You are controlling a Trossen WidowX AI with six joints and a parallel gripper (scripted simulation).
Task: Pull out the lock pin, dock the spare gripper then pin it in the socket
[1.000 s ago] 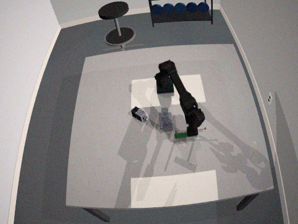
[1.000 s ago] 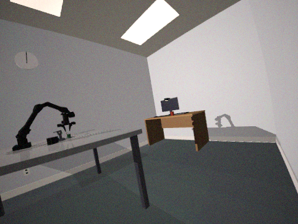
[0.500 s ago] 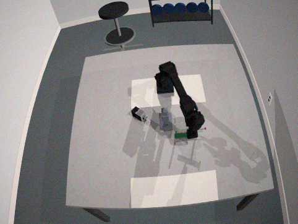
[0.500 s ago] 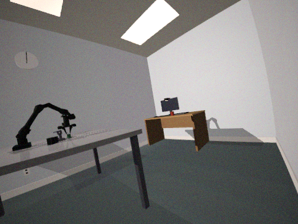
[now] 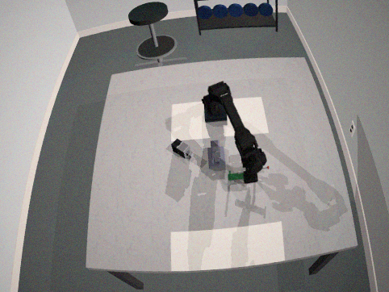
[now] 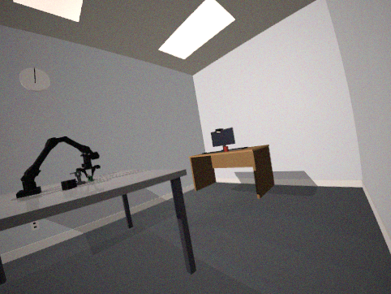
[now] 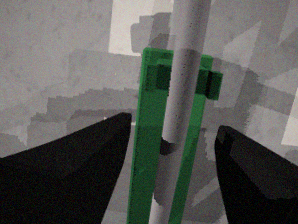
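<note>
The green cradle is 1 cm behind my gripper tip and 4 cm to the right of it. The rest, counted from my gripper tip: spare gripper (20 cm behind, 28 cm to the right, 1 cm above); then mount (13 cm behind, 13 cm to the right, 3 cm above).
</note>
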